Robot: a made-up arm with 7 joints. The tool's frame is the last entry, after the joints. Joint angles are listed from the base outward.
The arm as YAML. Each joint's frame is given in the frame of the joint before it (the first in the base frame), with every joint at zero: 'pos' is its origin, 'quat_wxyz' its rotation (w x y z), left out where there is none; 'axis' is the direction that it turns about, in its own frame. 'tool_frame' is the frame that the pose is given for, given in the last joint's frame.
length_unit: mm
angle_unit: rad
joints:
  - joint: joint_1
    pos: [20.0, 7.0, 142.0]
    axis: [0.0, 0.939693, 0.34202]
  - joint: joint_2
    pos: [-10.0, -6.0, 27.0]
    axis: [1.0, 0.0, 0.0]
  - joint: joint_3
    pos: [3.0, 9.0, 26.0]
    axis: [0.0, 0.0, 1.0]
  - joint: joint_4
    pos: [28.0, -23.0, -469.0]
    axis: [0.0, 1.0, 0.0]
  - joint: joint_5
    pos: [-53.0, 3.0, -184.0]
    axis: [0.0, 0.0, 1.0]
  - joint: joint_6
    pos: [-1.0, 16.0, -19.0]
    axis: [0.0, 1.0, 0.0]
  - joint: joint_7
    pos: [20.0, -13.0, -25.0]
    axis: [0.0, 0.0, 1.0]
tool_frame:
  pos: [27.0, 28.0, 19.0]
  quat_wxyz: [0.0, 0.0, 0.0, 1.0]
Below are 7 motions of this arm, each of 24 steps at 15 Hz.
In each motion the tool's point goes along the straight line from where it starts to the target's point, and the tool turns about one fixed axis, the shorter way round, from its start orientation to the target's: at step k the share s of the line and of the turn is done. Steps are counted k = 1, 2, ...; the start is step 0. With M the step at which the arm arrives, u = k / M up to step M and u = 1 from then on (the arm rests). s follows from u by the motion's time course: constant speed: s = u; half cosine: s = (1 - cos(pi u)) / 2; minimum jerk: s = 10 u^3 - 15 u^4 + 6 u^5.
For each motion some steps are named. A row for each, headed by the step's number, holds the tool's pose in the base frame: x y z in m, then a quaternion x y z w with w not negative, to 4 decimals.
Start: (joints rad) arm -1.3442 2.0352 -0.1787 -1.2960 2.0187 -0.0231 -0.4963
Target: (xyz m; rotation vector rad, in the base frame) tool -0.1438 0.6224 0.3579 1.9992 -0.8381 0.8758
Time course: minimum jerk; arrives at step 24
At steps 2, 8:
2: -0.0256 0.4862 0.5418 -0.9769 -0.1382 0.1593 0.0355
8: -0.0499 0.5142 0.5039 0.9960 0.0384 -0.0526 0.0612

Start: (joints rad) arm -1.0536 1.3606 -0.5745 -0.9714 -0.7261 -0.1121 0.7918
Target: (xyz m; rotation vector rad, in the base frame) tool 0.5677 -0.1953 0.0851 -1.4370 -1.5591 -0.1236
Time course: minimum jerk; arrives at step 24
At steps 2, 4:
2: 0.4066 0.4268 0.2501 -0.6133 -0.5134 0.4753 0.3665
4: 0.4115 0.4078 0.2451 -0.6155 -0.5200 0.4607 0.3722

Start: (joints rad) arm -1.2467 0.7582 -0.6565 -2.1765 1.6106 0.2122 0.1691
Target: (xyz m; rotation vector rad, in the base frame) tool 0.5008 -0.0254 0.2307 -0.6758 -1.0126 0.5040
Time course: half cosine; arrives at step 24
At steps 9, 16, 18, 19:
9: 0.4675 0.0030 0.2260 -0.5348 0.2918 0.4357 0.6626
16: 0.4888 -0.0151 0.2290 -0.4316 -0.2060 0.3367 0.8111
18: 0.4937 -0.0194 0.2297 -0.3873 -0.3194 0.2976 0.8120
19: 0.4958 -0.0212 0.2300 -0.3669 -0.3652 0.2799 0.8085

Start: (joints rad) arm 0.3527 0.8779 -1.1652 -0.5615 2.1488 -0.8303 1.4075
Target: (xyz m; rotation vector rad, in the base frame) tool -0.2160 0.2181 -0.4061 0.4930 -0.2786 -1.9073
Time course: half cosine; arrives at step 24
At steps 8, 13, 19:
8: -0.1995 0.3945 -0.3047 0.4461 -0.0065 -0.5104 0.7352
13: -0.2064 0.3204 -0.3473 0.3540 -0.0546 -0.6495 0.6707
19: -0.2137 0.2424 -0.3921 0.2442 -0.1030 -0.7717 0.5782

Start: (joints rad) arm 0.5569 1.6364 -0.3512 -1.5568 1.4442 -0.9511 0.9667
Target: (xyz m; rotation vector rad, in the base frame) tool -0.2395 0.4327 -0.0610 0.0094 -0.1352 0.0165
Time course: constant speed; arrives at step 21
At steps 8, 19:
8: -0.0358 0.5172 0.0141 0.5088 -0.2243 -0.4633 0.6901
19: -0.2082 0.4457 -0.0494 0.0910 -0.0973 -0.0719 0.9885

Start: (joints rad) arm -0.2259 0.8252 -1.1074 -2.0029 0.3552 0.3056 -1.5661
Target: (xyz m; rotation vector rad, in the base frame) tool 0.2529 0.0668 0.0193 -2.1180 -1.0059 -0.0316
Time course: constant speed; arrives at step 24
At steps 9, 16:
9: 0.2051 0.0929 -0.1187 -0.6384 -0.2706 0.0708 0.7171
16: 0.2274 0.0807 -0.0543 -0.7449 -0.3360 0.0326 0.5755

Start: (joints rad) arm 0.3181 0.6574 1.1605 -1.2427 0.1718 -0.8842 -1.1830
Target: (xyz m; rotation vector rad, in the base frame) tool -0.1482 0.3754 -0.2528 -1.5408 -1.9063 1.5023
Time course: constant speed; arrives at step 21
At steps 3, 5, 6, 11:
3: -0.0424 0.4329 -0.1555 -0.3165 -0.8864 0.2970 0.1607
5: -0.0541 0.4265 -0.1664 -0.3433 -0.8670 0.3244 0.1588
6: -0.0600 0.4233 -0.1718 -0.3565 -0.8567 0.3379 0.1577
11: -0.0894 0.4073 -0.1988 -0.4198 -0.7992 0.4028 0.1512

